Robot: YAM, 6 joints.
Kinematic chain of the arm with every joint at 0, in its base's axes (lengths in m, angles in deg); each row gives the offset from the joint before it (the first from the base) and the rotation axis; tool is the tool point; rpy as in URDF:
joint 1: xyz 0 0 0.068 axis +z
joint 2: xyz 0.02 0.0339 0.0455 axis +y
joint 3: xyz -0.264 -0.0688 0 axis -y
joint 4: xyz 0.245 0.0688 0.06 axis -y
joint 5: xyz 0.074 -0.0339 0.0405 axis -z
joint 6: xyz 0.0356 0 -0.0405 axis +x
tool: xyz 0 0 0 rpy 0 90 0
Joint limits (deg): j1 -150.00..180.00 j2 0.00..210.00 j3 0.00..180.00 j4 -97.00..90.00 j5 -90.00..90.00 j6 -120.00..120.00
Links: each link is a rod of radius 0.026 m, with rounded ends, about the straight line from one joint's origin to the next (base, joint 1, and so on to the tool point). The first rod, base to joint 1, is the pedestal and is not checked.
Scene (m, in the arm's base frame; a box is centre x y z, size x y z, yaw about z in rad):
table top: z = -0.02
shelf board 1: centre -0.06 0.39 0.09 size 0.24 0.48 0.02 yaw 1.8
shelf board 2: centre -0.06 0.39 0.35 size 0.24 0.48 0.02 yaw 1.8
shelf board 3: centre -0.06 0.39 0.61 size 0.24 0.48 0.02 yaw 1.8
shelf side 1: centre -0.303 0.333 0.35 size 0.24 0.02 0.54 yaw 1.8
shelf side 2: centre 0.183 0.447 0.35 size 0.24 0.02 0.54 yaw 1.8
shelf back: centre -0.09 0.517 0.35 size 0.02 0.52 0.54 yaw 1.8
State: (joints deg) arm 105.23 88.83 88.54 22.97 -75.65 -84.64
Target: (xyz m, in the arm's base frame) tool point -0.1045 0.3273 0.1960
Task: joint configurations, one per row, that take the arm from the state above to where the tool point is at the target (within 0.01 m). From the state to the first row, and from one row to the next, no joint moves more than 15 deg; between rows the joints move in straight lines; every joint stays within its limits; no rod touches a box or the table.
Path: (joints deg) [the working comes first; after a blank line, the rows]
Joints at the target: 101.90 98.64 52.46 14.18 -77.64 -84.64
Straight joint move there: touches shelf board 2.

1: 105.77 78.13 80.94 21.50 -78.01 -84.64
2: 106.32 67.43 73.33 20.03 -80.37 -84.64
3: 106.86 56.73 65.73 18.56 -82.74 -84.64
4: 105.14 54.66 53.60 13.73 -84.55 -84.64
5: 103.42 52.59 41.46 8.89 -86.37 -84.64
6: 101.70 50.52 29.33 4.05 -88.18 -84.64
7: 99.98 48.45 17.20 -0.79 -90.00 -84.64
8: 100.46 61.00 26.02 2.95 -86.91 -84.64
9: 100.94 73.55 34.83 6.69 -83.82 -84.64
10: 101.42 86.10 43.65 10.44 -80.73 -84.64
11: 101.90 98.64 52.46 14.18 -77.64 -84.64

